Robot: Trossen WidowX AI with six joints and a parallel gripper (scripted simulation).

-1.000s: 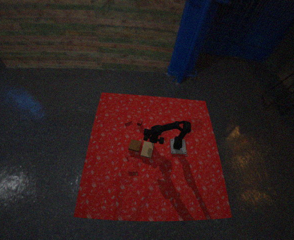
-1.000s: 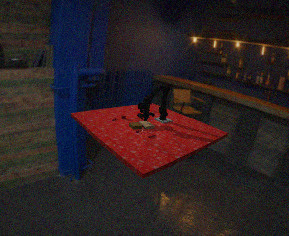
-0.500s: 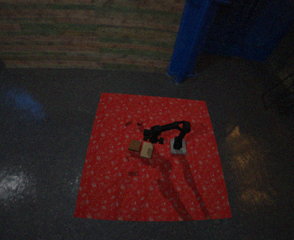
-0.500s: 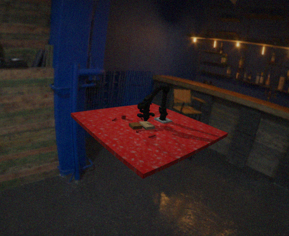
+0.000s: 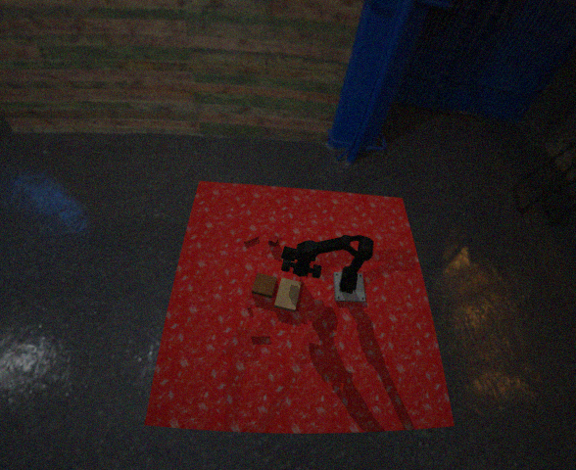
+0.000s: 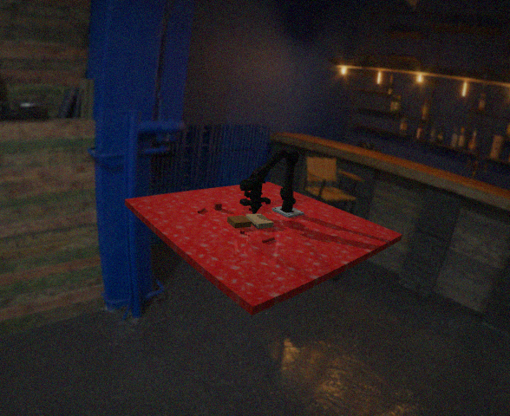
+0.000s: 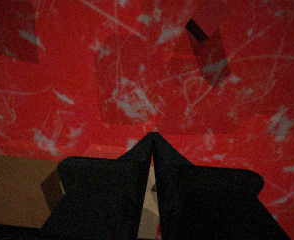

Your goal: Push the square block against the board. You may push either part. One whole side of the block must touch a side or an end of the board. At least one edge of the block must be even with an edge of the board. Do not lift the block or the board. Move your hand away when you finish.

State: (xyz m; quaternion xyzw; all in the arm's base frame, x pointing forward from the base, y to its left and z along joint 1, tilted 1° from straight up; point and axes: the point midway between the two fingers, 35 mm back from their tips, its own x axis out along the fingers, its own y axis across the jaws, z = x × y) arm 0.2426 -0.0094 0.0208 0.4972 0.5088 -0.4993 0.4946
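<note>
My gripper tip is now 40 mm short of the tan board, 120 mm to the right of it and 10 mm below it. Round my gripper tip: brown square block 160 mm ahead, 100 mm to the left, 10 mm above.
</note>
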